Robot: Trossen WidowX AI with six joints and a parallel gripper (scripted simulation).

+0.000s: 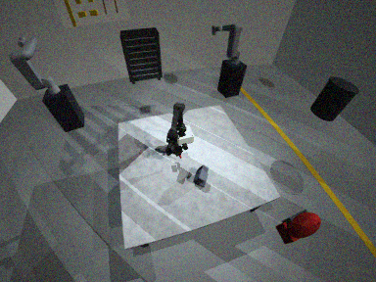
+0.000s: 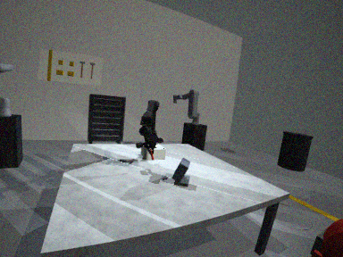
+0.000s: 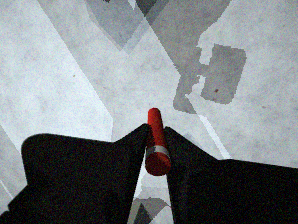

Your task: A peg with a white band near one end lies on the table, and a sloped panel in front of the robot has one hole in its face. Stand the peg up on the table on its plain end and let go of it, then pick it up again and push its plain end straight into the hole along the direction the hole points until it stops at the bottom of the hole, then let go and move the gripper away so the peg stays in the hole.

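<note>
The sloped panel lies 23 cm ahead of my gripper tip, 9 cm to the left of it and 3 cm below it. From my gripper tip the other things lie so: red peg 2 cm above.
</note>
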